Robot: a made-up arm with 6 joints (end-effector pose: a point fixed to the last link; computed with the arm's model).
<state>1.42 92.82 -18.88 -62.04 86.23 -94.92</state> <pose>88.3 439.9 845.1 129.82 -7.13 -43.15</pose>
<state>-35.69 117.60 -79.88 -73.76 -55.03 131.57</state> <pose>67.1 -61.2 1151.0 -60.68 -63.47 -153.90</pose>
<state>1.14 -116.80 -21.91 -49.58 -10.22 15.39</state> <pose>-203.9 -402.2 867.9 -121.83 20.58 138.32</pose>
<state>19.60 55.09 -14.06 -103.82 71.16 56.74</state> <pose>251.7 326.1 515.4 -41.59 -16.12 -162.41</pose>
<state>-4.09 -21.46 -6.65 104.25 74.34 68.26</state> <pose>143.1 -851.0 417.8 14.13 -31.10 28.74</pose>
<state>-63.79 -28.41 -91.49 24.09 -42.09 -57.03</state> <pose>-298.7 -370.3 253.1 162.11 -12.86 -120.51</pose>
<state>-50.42 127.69 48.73 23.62 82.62 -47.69</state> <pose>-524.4 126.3 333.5 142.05 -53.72 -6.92</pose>
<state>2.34 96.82 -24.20 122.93 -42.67 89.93</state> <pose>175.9 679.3 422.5 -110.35 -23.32 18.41</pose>
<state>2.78 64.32 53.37 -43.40 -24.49 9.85</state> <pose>-239.6 -15.7 325.0 159.93 -32.48 157.94</pose>
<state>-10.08 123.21 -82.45 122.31 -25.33 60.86</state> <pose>105.7 383.7 1362.2 -21.12 -2.44 16.28</pose>
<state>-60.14 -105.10 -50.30 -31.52 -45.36 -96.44</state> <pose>46.3 -345.9 530.6 -132.99 76.07 134.39</pose>
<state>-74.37 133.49 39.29 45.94 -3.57 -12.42</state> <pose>-529.8 -130.6 222.8 139.47 28.02 -46.82</pose>
